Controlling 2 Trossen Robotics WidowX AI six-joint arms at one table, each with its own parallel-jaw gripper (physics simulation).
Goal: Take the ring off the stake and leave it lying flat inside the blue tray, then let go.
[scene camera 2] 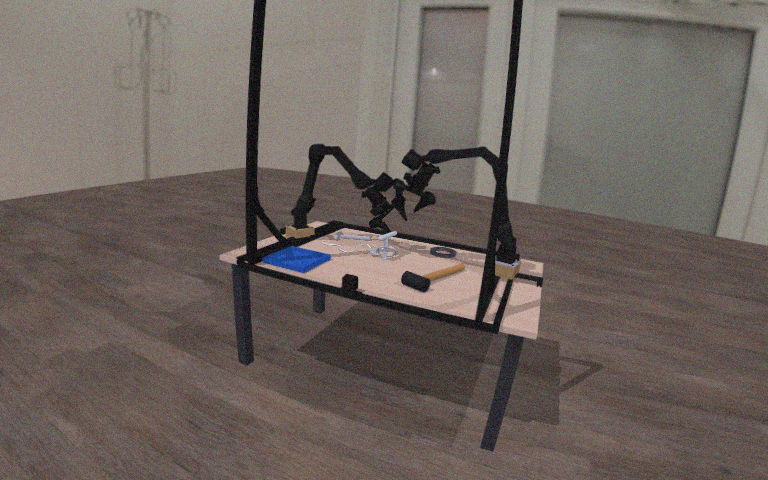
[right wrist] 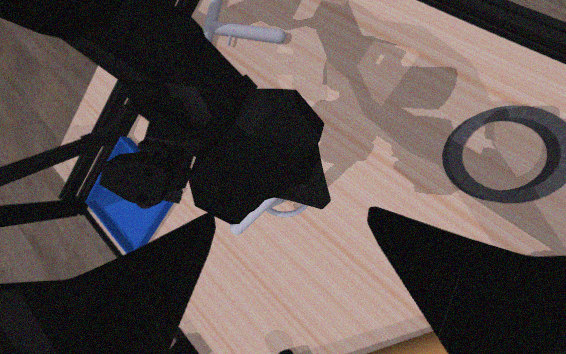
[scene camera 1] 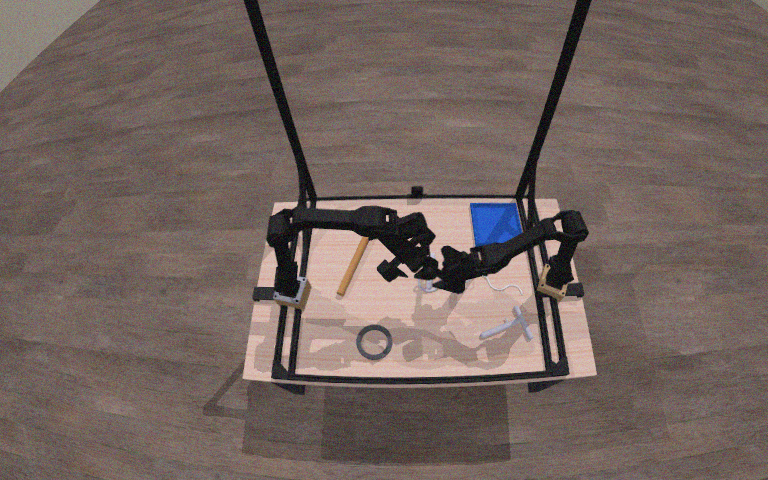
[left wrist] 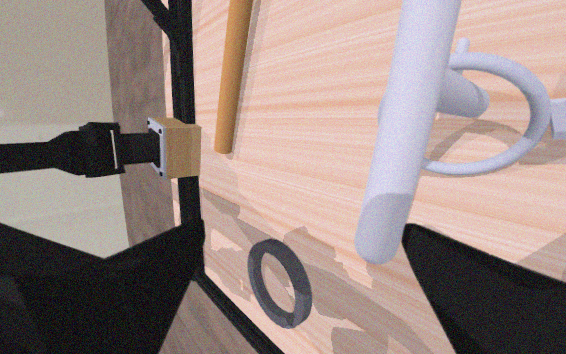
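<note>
Hammer (left wrist: 237, 30) on the table. Stake (left wrist: 419, 84) in sight. Blue tray (scene camera 1: 492, 222) (scene camera 2: 301, 260) (right wrist: 131, 226) too. My left gripper (scene camera 1: 423, 281) (right wrist: 305, 179) (left wrist: 304, 231) visible. My right gripper (scene camera 1: 418, 265) (scene camera 2: 404, 208) (right wrist: 292, 217) (left wrist: 42, 252) open, holding nothing.
</note>
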